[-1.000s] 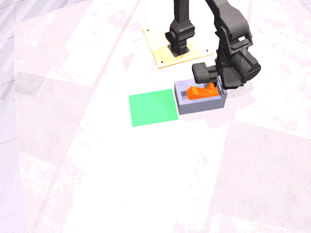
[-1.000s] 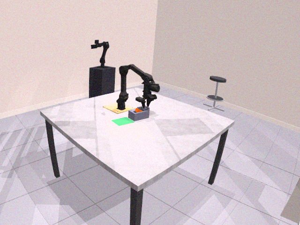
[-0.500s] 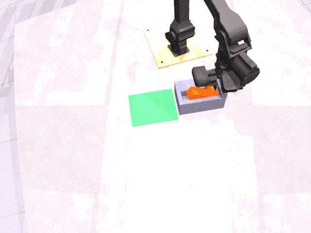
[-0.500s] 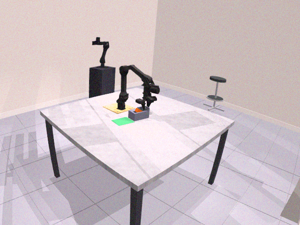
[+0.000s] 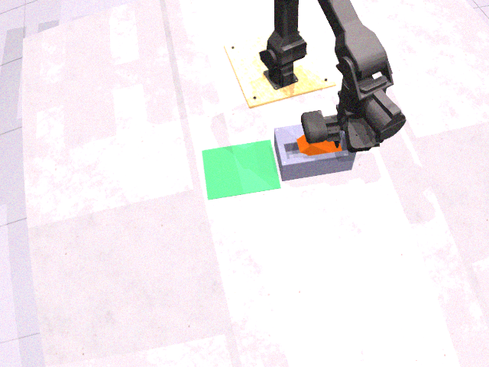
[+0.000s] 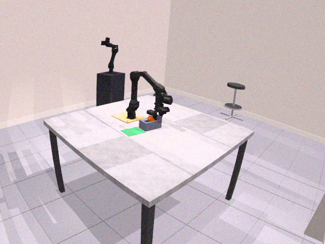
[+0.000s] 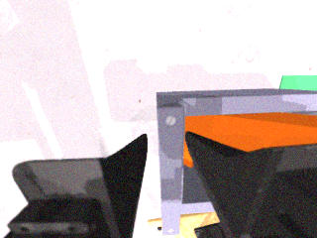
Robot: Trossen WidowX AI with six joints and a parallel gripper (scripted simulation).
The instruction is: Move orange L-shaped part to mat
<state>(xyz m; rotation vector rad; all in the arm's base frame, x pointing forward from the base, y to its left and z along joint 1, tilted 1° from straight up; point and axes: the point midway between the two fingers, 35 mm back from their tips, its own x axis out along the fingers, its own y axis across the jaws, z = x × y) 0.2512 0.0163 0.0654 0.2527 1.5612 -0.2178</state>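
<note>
Right now my gripper tip is 4 cm to the left of the orange L-shaped part and 2 cm past it. The rest, counted from my gripper tip: grey tray: 6 cm to the right, 5 cm below, 3 cm behind; green mat: 21 cm to the right, 7 cm behind, 5 cm below.
</note>
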